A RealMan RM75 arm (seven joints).
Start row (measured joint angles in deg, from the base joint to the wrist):
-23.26, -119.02, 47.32, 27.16, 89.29, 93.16, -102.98
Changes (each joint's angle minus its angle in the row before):
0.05, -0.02, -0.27, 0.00, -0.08, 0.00, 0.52
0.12, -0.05, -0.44, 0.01, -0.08, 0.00, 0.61
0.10, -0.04, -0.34, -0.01, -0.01, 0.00, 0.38
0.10, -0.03, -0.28, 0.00, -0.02, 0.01, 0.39
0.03, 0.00, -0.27, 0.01, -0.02, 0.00, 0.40
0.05, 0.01, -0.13, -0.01, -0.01, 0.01, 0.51
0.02, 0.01, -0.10, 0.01, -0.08, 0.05, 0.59
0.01, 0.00, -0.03, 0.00, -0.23, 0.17, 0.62
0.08, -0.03, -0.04, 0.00, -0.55, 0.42, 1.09
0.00, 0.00, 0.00, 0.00, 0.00, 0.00, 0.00
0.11, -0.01, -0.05, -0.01, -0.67, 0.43, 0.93
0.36, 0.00, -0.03, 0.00, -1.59, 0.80, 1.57
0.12, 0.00, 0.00, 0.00, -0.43, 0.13, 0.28
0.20, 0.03, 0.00, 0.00, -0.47, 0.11, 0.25
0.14, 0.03, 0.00, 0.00, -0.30, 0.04, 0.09
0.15, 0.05, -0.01, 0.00, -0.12, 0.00, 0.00
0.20, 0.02, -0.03, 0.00, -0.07, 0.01, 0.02
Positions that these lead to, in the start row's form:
-23.21, -119.04, 47.05, 27.16, 89.21, 93.16, -102.46
-23.09, -119.09, 46.61, 27.17, 89.13, 93.16, -101.85
-22.99, -119.13, 46.27, 27.16, 89.12, 93.16, -101.47
-22.89, -119.16, 45.99, 27.16, 89.10, 93.17, -101.08
-22.86, -119.16, 45.72, 27.17, 89.08, 93.17, -100.68
-22.81, -119.15, 45.59, 27.16, 89.07, 93.18, -100.17
-22.79, -119.14, 45.49, 27.17, 88.99, 93.23, -99.58
-22.78, -119.14, 45.46, 27.17, 88.76, 93.40, -98.96
-22.70, -119.17, 45.42, 27.17, 88.21, 93.82, -97.87
-22.70, -119.17, 45.42, 27.17, 88.21, 93.82, -97.87
-22.59, -119.18, 45.37, 27.16, 87.54, 94.25, -96.94
-22.23, -119.18, 45.34, 27.16, 85.95, 95.05, -95.37
-22.11, -119.18, 45.34, 27.16, 85.52, 95.18, -95.09
-21.91, -119.15, 45.34, 27.16, 85.05, 95.29, -94.84
-21.77, -119.12, 45.34, 27.16, 84.75, 95.33, -94.75
-21.62, -119.07, 45.33, 27.16, 84.63, 95.33, -94.75
-21.42, -119.05, 45.30, 27.16, 84.56, 95.34, -94.73

